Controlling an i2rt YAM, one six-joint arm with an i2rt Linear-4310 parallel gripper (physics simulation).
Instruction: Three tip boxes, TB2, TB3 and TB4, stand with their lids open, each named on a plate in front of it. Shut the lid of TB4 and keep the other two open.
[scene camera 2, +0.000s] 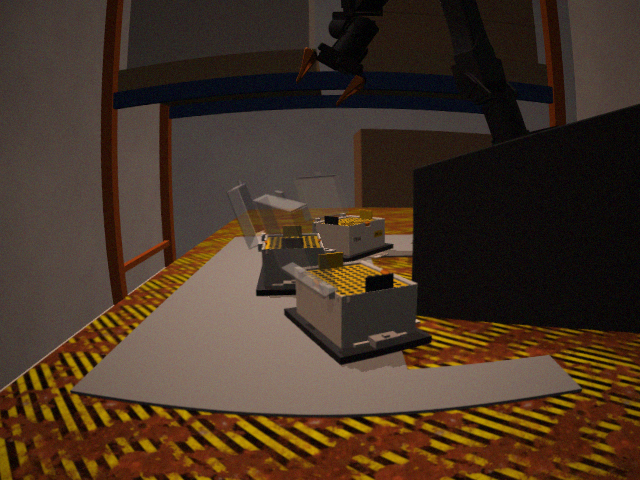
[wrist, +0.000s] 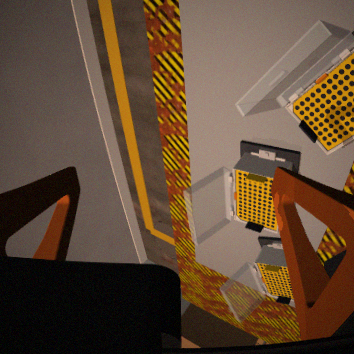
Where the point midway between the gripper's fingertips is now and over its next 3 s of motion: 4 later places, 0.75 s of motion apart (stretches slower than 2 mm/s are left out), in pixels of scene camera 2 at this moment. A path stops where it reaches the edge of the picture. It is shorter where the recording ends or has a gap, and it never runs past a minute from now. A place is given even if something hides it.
My gripper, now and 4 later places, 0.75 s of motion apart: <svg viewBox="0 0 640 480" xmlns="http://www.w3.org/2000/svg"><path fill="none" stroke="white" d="M316 93L315 109L315 115L266 132L285 161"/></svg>
